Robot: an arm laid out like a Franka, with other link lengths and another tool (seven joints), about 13 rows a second.
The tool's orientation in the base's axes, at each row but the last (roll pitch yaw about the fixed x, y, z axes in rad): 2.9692, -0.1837, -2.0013; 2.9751, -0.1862, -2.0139; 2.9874, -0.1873, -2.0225; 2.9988, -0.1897, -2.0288; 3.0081, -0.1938, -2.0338; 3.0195, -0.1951, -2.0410
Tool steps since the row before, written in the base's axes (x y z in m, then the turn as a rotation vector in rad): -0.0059, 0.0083, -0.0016, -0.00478, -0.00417, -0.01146; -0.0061, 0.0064, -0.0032, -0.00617, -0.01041, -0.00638; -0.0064, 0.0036, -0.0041, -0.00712, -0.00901, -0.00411; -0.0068, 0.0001, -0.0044, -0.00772, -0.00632, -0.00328; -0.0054, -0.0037, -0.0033, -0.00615, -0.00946, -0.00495; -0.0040, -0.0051, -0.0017, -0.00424, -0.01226, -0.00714
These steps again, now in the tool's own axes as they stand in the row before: -0.0053, 0.0086, 0.0021, 0.00359, 0.00045, 0.01259; -0.0037, 0.0077, 0.0039, 0.01066, -0.00031, 0.00857; -0.0012, 0.0066, 0.0050, 0.01025, 0.00150, 0.00643; 0.0020, 0.0054, 0.0057, 0.00830, 0.00339, 0.00547; 0.0050, 0.0026, 0.0047, 0.01005, 0.00033, 0.00712; 0.0059, 0.0009, 0.0030, 0.01122, -0.00292, 0.00921
